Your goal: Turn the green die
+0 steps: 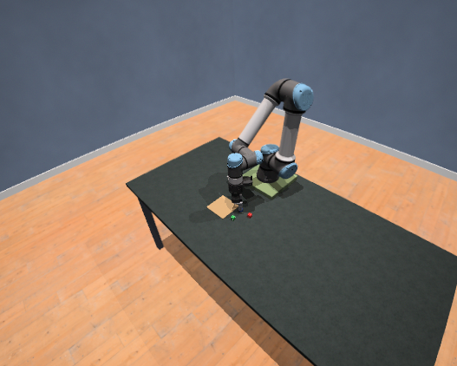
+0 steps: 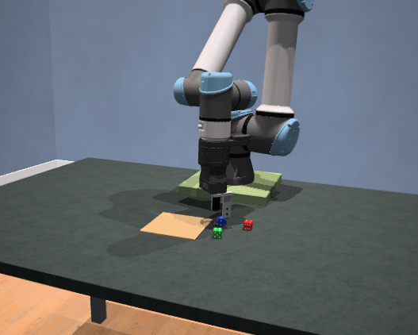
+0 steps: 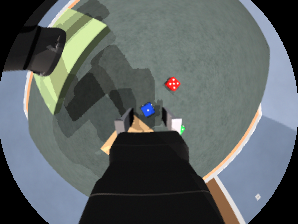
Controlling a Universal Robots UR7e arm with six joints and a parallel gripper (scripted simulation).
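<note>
Right now the blue die is 4 cm below my hand. The rest, counted from my hand: red die 7 cm to the left, 4 cm below; then tan mat 5 cm ahead, 9 cm to the right, 5 cm below; then green die 8 cm ahead, 2 cm to the left, 4 cm below.
</note>
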